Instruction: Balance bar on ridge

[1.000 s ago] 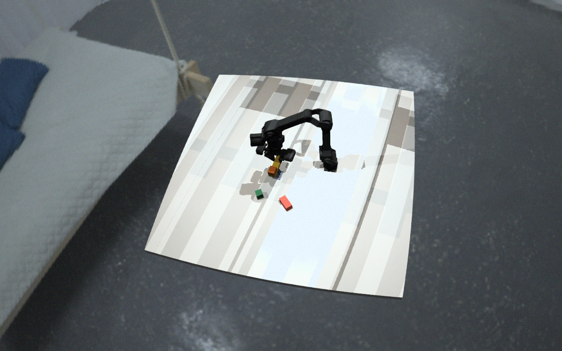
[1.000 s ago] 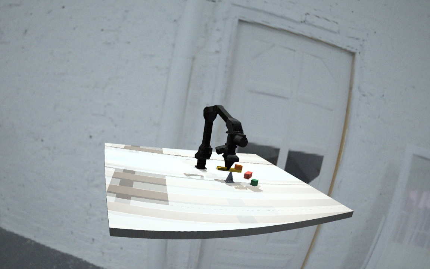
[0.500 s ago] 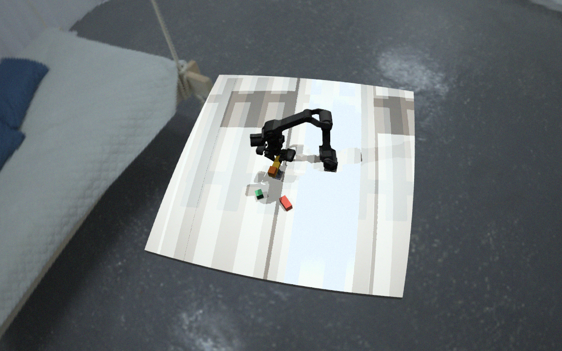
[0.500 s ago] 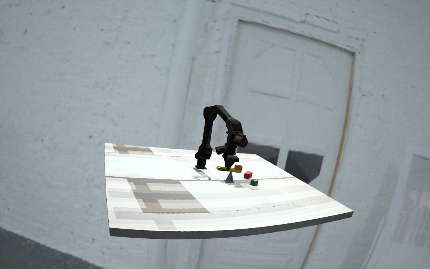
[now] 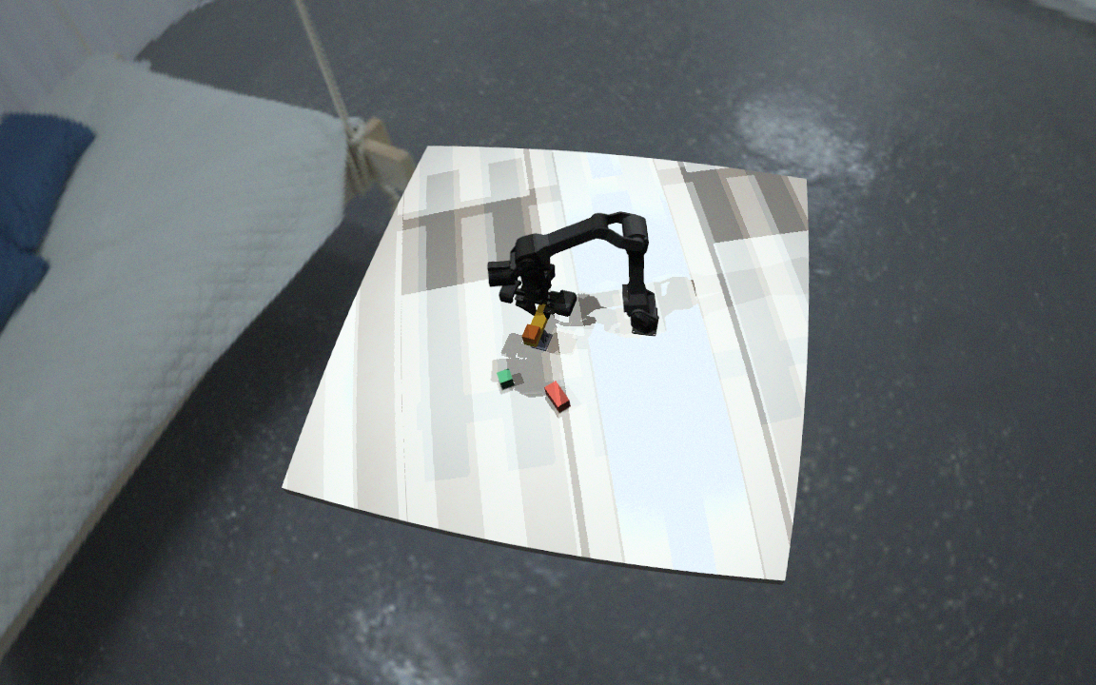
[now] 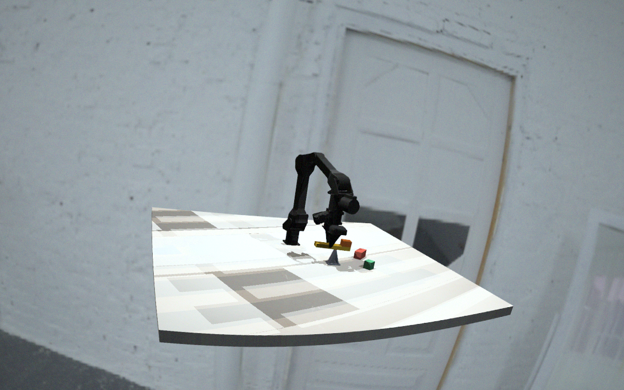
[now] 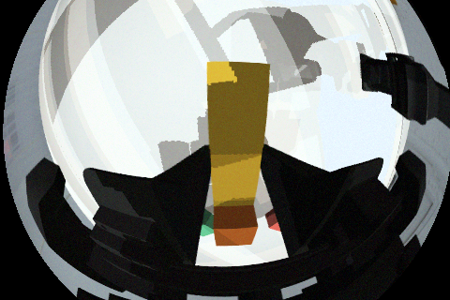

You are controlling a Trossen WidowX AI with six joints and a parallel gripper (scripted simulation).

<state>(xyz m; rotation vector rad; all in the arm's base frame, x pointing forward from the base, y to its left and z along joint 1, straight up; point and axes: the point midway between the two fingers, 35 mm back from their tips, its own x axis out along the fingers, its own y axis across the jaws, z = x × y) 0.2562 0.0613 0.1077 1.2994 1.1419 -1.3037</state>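
Now: gripper tip 1 cm short of the yellow bar, 4 cm to the right of it and 1 cm below it. Also, from my gripper tip: green block: 6 cm ahead, 16 cm to the left, 6 cm below; red block: 8 cm behind, 19 cm to the left, 6 cm below.
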